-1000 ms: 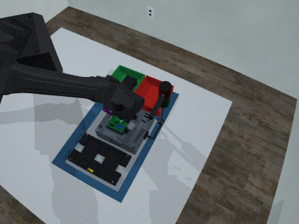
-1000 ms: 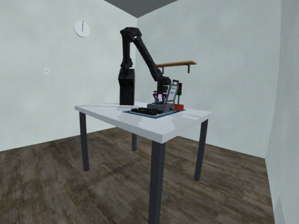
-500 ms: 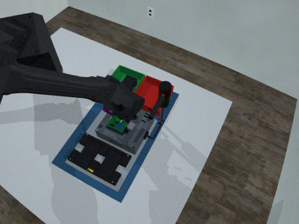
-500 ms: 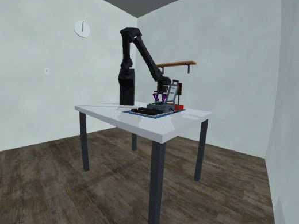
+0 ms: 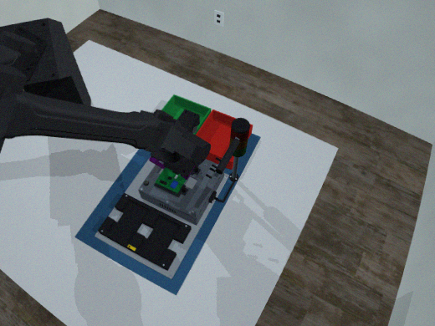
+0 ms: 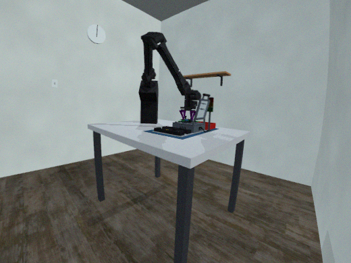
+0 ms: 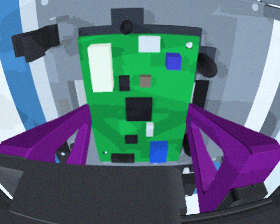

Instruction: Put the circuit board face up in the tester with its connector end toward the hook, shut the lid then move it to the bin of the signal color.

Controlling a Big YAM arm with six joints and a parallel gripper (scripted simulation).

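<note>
Right now my hand is right at the green circuit board. Round my hand: black latch hook (70 mm to the left, 50 mm behind); red bin (190 mm to the left, 90 mm ahead, 70 mm below); tester lid (120 mm ahead, 100 mm above, 30 mm to the right).
</note>
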